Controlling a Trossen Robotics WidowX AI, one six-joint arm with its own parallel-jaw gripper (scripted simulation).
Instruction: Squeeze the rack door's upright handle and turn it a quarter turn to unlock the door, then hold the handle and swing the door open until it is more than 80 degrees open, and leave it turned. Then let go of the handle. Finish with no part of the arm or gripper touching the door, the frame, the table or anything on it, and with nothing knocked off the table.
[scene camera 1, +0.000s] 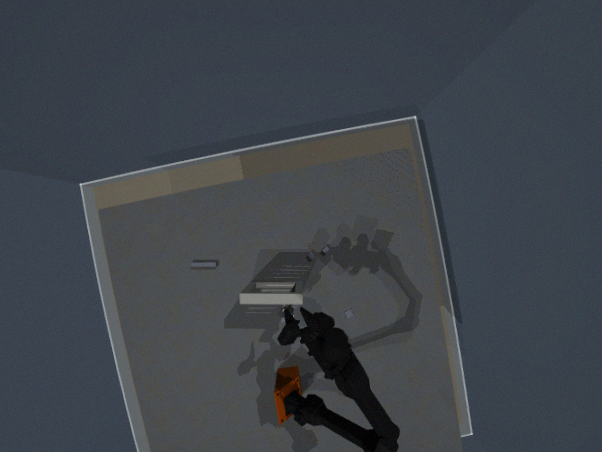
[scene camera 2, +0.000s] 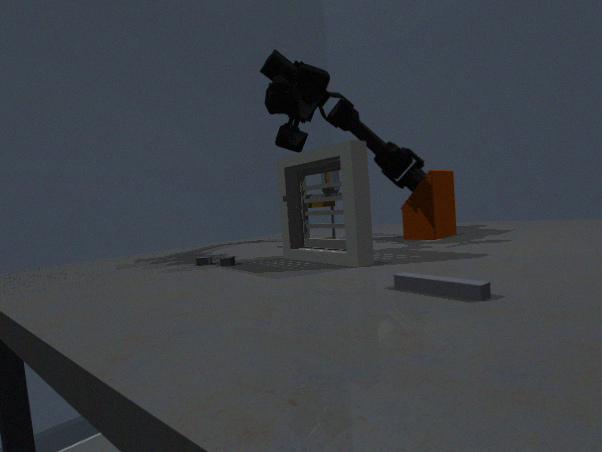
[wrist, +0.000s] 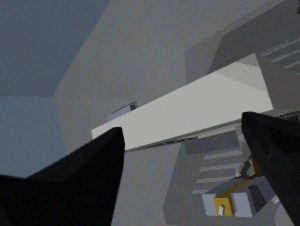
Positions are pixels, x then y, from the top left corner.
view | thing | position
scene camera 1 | my gripper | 293, 308
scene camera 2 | my gripper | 298, 132
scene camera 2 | grey bar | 450, 287
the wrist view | my gripper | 181, 128
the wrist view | white rack frame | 253, 83
